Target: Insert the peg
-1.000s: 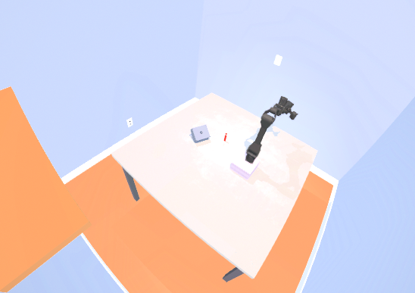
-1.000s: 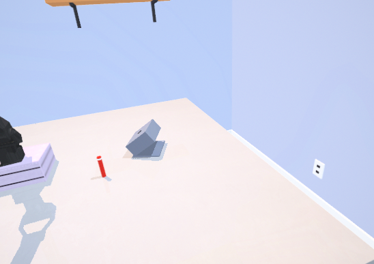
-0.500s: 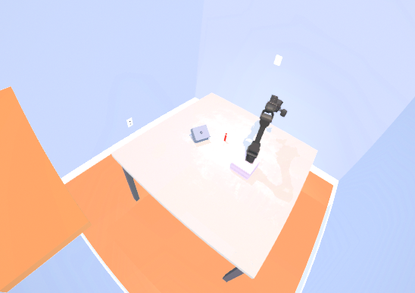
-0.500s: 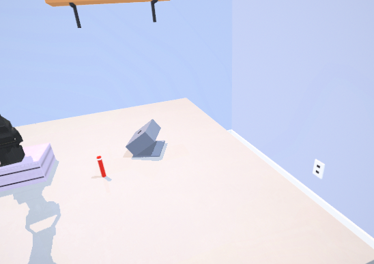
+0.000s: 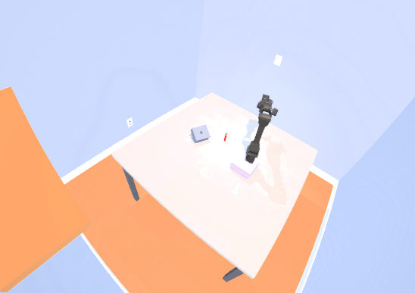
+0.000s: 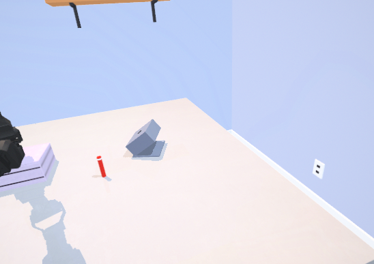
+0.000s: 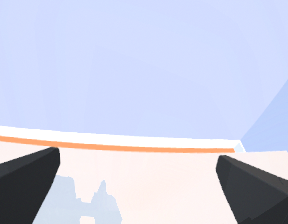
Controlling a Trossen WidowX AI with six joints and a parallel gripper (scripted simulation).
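My gripper tip is 34 cm to the right of the red round peg, 23 cm short of it and 20 cm above it. The rest, counted from my gripper tip: sloped panel (45 cm to the left, 42 cm ahead, 20 cm below).
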